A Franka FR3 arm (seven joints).
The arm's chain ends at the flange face. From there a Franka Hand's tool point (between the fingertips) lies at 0.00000 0.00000 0.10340 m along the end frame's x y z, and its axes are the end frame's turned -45 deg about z.
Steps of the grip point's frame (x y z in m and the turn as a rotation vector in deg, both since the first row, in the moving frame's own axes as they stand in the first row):
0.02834, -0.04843, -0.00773, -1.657, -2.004, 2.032
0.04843, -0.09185, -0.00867, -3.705, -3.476, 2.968
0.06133, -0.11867, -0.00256, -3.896, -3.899, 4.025
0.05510, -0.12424, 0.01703, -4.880, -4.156, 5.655
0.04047, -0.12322, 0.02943, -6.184, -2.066, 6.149
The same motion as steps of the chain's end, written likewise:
-0.01368, -0.05895, -0.00762, -2.589, -0.245, 2.032
-0.03076, -0.10835, -0.00826, -5.078, 0.162, 2.968
-0.04019, -0.13720, -0.00208, -5.512, -0.002, 4.025
-0.04924, -0.13835, 0.01768, -6.389, 0.512, 5.655
-0.06318, -0.12651, 0.03010, -5.834, 2.912, 6.149

